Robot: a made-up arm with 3 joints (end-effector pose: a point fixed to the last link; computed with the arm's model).
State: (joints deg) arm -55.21 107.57 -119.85
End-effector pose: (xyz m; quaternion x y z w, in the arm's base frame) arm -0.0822 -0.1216 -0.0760 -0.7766 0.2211 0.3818 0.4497
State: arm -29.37 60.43 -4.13
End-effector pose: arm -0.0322 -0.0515 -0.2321 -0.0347 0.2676 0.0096 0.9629
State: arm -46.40 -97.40 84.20
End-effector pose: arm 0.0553 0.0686 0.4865 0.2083 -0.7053 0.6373 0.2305
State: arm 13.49 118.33 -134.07
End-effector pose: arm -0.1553 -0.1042 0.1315 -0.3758 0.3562 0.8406 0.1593
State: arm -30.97 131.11 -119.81
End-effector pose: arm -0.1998 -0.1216 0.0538 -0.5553 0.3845 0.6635 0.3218
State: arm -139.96 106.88 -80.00
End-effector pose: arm 0.1819 -0.1400 -0.0761 -0.6162 -0.2181 -0.1830 0.7343
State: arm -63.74 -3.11 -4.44
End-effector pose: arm 0.3769 -0.0521 0.1555 -0.0323 -0.5504 -0.0213 0.8340
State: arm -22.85 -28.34 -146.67
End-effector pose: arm 0.2707 -0.0852 0.1640 -0.8640 -0.1239 -0.4139 0.2586
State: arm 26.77 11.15 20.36
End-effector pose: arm -0.0193 -0.0069 -0.2851 0.1672 0.3198 -0.0574 0.9309
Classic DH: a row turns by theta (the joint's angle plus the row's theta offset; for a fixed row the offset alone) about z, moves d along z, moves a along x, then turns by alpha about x. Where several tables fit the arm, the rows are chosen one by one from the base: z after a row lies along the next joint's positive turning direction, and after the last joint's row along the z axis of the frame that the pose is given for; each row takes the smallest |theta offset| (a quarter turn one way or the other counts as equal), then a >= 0, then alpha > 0; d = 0 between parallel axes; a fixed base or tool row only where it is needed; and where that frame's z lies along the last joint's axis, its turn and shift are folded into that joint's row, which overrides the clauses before.
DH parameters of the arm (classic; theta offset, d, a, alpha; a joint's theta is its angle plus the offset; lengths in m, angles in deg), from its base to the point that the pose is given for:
base (fixed): 0 0.075 0 -90
joint 1: -40.2 0 0.093 0
joint 2: -49.8 -0.035 -0.267 -90
joint 3: 90 0.148 0.009 90
tool (fixed): 90 -0.105 0 0

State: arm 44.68 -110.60 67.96
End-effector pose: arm 0.4405 0.0589 0.0744 0.4689 -0.4511 0.3041 0.6958
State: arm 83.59 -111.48 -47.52
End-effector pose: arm 0.3534 -0.1185 -0.2125 -0.3910 -0.2206 -0.0971 0.8883
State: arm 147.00 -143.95 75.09
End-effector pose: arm 0.1048 0.0641 -0.3242 0.6092 0.0211 -0.0162 0.7926
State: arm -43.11 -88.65 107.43
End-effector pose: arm 0.0944 0.0679 0.4404 0.3294 -0.5401 0.7357 0.2418
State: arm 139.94 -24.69 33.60
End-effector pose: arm -0.4040 0.0156 0.0028 0.1548 0.8085 -0.2441 0.5126
